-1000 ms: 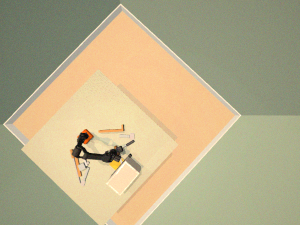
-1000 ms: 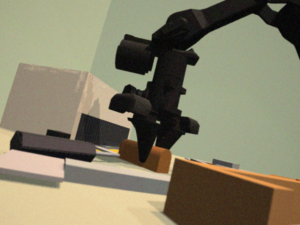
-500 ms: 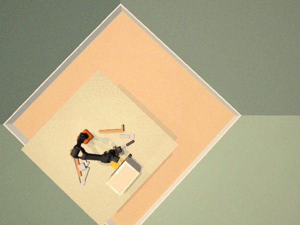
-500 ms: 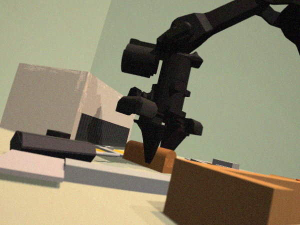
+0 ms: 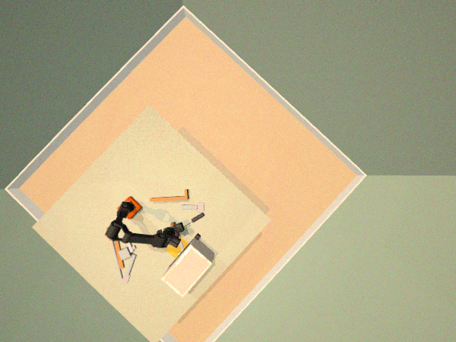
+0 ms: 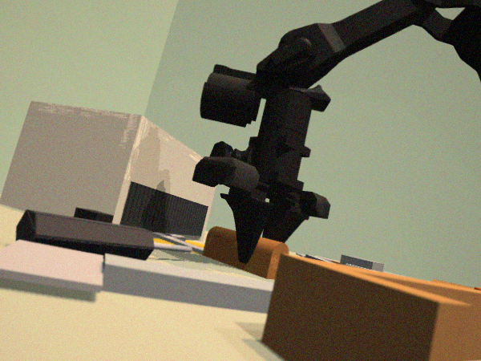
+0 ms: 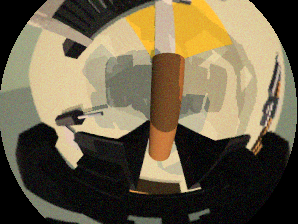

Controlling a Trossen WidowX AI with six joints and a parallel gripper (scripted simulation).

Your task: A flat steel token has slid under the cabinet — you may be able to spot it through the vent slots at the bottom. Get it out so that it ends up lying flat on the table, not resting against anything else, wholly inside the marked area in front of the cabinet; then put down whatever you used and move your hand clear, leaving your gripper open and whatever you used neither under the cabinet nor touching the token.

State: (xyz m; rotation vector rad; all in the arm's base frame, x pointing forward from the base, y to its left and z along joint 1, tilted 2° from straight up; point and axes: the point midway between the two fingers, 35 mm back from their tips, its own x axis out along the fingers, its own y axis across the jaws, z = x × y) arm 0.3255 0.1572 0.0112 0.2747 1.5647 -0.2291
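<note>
Now: the dark screwdriver 150 mm to the left of my gripper tip and 50 mm ahead of it. From my gripper tip the other things lie so: token (190 mm ahead, 90 mm to the right); then orange stick (440 mm to the right, 140 mm behind).
</note>
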